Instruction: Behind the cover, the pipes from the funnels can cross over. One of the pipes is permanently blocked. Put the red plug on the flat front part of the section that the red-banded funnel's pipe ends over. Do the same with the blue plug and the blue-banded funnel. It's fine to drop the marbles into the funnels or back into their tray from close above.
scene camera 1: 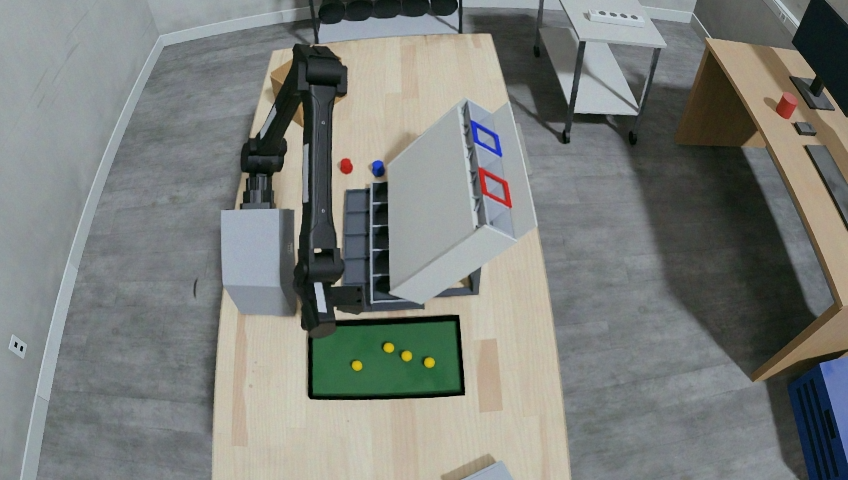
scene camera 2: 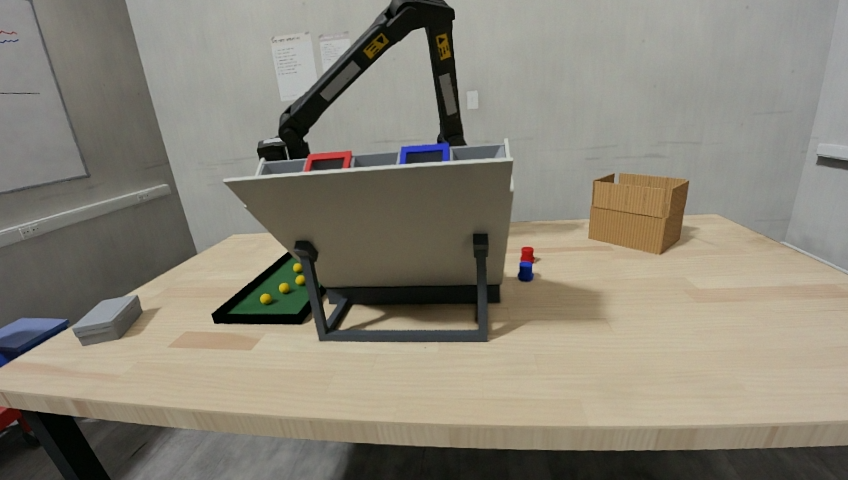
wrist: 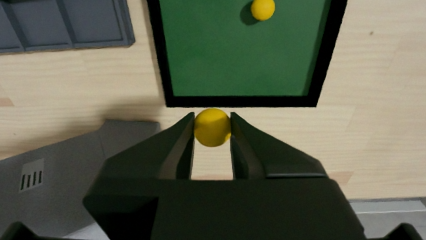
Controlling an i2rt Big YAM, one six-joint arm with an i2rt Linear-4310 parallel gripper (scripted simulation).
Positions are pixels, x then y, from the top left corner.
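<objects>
There is a green tray that I can see in the wrist view (206, 61), and scene camera 1 and scene camera 2 show it to me too. On the tray, (scene camera 2: 288, 308) and (scene camera 1: 437, 339) are the same spot.
</objects>
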